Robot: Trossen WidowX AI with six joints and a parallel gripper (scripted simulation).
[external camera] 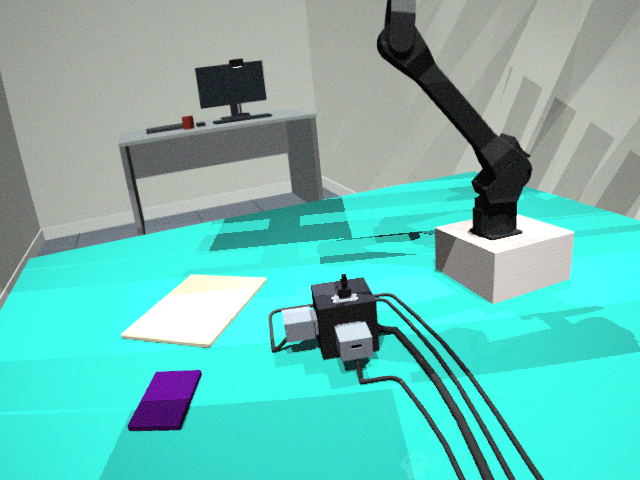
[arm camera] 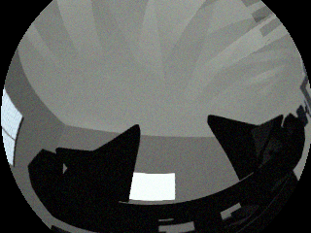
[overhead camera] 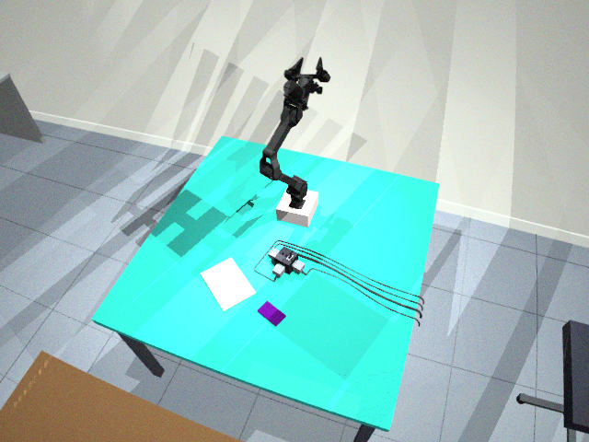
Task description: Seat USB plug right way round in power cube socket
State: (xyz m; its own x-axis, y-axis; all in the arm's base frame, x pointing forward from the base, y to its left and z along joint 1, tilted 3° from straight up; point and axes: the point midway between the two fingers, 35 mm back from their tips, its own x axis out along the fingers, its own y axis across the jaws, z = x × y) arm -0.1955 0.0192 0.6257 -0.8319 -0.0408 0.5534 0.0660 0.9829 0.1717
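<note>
Now: gripper tip 530 mm short of the black USB plug, 100 mm to the right of it and 630 mm above it. The rest, counted from my gripper tip: purple card (780 mm ahead, 110 mm to the left, 720 mm below); USB socket (530 mm ahead, 100 mm to the left, 660 mm below); cream sheet (710 mm ahead, 130 mm to the right, 720 mm below).
</note>
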